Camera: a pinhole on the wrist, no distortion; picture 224 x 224 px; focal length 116.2 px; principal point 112.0 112.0 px. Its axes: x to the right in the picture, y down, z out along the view. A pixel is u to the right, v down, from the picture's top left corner.
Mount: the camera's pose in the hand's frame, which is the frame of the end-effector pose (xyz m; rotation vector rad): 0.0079 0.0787 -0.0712 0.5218 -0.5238 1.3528
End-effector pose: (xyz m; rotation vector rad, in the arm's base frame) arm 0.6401 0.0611 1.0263 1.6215 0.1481 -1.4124
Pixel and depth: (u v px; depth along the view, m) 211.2 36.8 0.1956
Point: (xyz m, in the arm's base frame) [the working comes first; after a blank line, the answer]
In the camera's frame: 0.1670 -0.1266 0.1956

0.6022 -0.1681 0.9631
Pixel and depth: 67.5 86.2 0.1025
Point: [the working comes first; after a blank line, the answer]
In the camera's frame: -0.0393 -0.0228 0.1025

0.6469 0.0743 0.9976
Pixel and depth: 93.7 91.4 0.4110
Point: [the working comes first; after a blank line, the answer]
In the camera's frame: -0.0647 -0.0729 0.4110

0.3622 0.0260 0.8754
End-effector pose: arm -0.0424 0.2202 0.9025 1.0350 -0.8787 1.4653
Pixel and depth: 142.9 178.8 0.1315
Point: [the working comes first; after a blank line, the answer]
In the camera's frame: 0.0350 0.0756 0.1315

-0.0655 0.1392 0.8582
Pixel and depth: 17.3 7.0 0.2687
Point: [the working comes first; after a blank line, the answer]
In the camera's frame: -0.2190 -0.2428 0.2687

0.2379 0.3425 1.0847
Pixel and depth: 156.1 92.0 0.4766
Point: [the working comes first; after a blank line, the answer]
In the camera's frame: 0.1809 -0.0820 0.4766

0.1032 -0.1147 1.1271
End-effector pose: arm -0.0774 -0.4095 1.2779 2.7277 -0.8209 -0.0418
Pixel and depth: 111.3 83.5 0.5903
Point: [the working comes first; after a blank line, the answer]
In the camera's frame: -0.0036 -0.1448 0.5903

0.1503 -0.3258 0.8332
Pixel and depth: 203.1 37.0 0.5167
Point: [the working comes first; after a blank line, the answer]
In the camera's frame: 0.4051 -0.3335 0.5167

0.1585 -0.7759 0.7595
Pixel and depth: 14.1 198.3 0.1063
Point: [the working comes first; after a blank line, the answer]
In the camera's frame: -0.0896 0.0789 0.1063

-0.1223 -0.3144 1.2993
